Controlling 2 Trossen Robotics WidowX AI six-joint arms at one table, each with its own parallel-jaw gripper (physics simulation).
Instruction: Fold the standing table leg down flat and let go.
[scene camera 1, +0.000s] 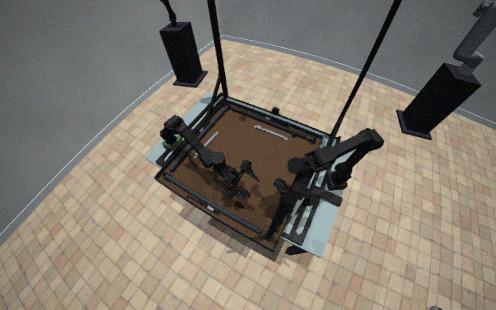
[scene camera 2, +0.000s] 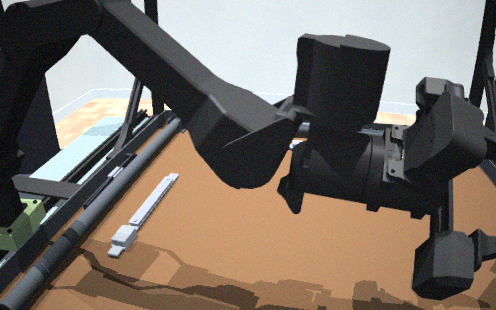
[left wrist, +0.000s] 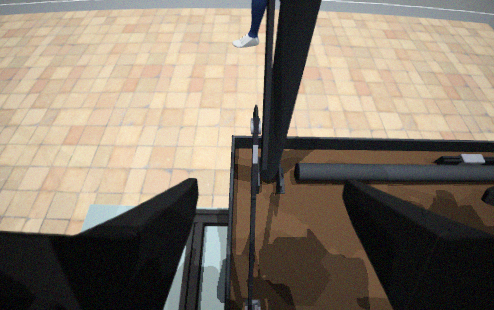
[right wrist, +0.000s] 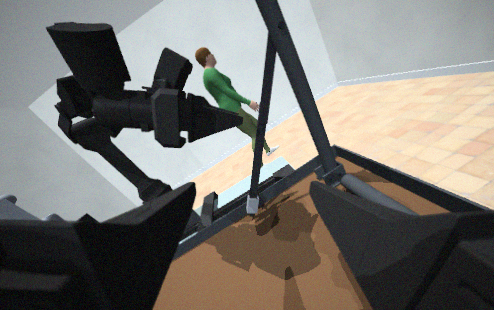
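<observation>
The dark standing leg (scene camera 1: 278, 220) (left wrist: 293, 65) (right wrist: 302, 90) rises upright from a corner of the brown tabletop (scene camera 1: 250, 145) (left wrist: 320, 210) (right wrist: 200, 280). Its thin brace (left wrist: 252, 225) (right wrist: 263, 120) runs down to the table's edge. My left gripper (left wrist: 271, 187) is open and empty, with the leg's foot seen beyond and between its fingertips. In the right wrist view the left gripper (right wrist: 239, 120) is beside the brace; in scene camera 1 it merges with the dark leg. My right gripper (scene camera 1: 250, 189) (right wrist: 254, 187) is open and empty over the tabletop, apart from the leg.
A dark tube (scene camera 1: 215, 204) (left wrist: 400, 172) lies along one edge, another tube (scene camera 2: 100, 210) along a side. Pale strips (scene camera 1: 270, 132) (scene camera 2: 155, 200) lie on the tabletop. Tall dark posts (scene camera 1: 217, 50) (scene camera 1: 370, 65) rise at the far corners. A person in green (right wrist: 222, 90) stands beyond the table.
</observation>
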